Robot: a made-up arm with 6 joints.
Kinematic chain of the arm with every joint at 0, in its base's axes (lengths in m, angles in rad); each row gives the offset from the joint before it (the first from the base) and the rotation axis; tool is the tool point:
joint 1: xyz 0 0 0.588 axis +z
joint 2: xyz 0.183 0 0 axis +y
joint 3: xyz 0 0 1.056 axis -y
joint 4: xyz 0 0 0.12 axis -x
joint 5: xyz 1.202 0 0 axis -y
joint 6: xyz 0.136 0 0 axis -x
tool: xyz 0 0 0
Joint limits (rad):
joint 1: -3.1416..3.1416
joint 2: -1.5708..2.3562
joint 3: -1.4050..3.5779
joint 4: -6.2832..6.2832
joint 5: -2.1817..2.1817
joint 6: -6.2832..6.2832
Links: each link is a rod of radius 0.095 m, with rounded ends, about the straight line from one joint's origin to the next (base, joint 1, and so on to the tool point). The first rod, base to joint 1, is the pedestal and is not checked.
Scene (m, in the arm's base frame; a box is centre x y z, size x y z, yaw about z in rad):
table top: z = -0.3
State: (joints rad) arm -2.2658 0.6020 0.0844 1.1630 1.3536 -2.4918
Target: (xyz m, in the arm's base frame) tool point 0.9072 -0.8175 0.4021
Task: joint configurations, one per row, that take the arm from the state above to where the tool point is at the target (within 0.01 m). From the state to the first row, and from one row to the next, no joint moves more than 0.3 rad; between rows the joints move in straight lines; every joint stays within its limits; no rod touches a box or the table.
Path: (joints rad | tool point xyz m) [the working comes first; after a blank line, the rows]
Joints at the target: -0.8400 0.5004 -0.7569 1.3001 1.4381 -2.4918
Straight joint move there: clear.

1: -1.9806 0.5817 -0.0839 1.1904 1.3705 -2.4918 | -0.6174 -1.7320 0.8446
2: -1.6955 0.5614 -0.2521 1.2178 1.3874 -2.4918 | -0.0880 -1.7111 0.7046
3: -1.4103 0.5410 -0.4204 1.2452 1.4043 -2.4918 | 0.3749 -1.5209 0.5823
4: -1.1252 0.5207 -0.5887 1.2727 1.4212 -2.4918 | 0.7174 -1.2037 0.4806
5: -0.8400 0.5004 -0.7569 1.3001 1.4381 -2.4918 | 0.9072 -0.8175 0.4021

